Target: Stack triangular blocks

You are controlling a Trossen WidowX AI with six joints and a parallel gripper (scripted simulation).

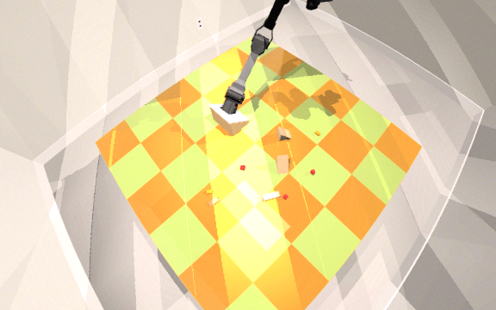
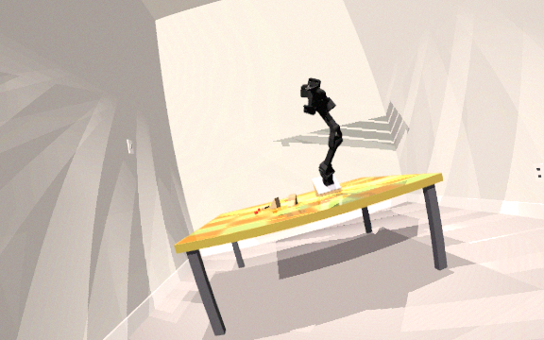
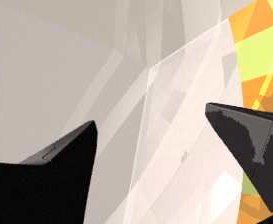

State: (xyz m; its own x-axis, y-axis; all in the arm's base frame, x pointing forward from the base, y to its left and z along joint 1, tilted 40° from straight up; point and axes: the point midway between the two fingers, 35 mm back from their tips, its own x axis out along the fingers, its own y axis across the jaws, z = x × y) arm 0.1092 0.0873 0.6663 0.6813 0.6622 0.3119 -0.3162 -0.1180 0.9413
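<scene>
My gripper tip is now 54 cm to the left of the tan triangular block, 49 cm above it and 21 cm short of it. The rest, counted from my gripper tip: flat tan piece 88 cm to the right, 51 cm below, 10 cm ahead.
</scene>
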